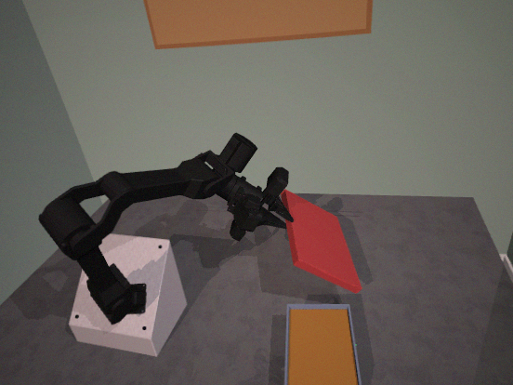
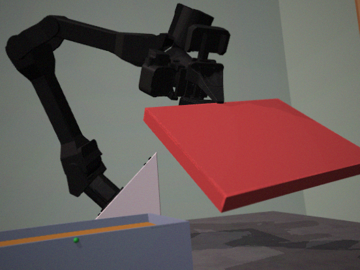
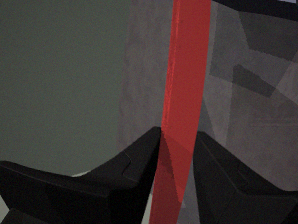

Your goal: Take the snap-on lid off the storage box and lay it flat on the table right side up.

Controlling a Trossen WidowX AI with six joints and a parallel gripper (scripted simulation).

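The red lid lies 60 mm ahead of my gripper tip, 20 mm to the left of it and 50 mm below it. From my gripper tip the other things lie so: storage box 70 mm ahead, 200 mm to the right, 180 mm below.
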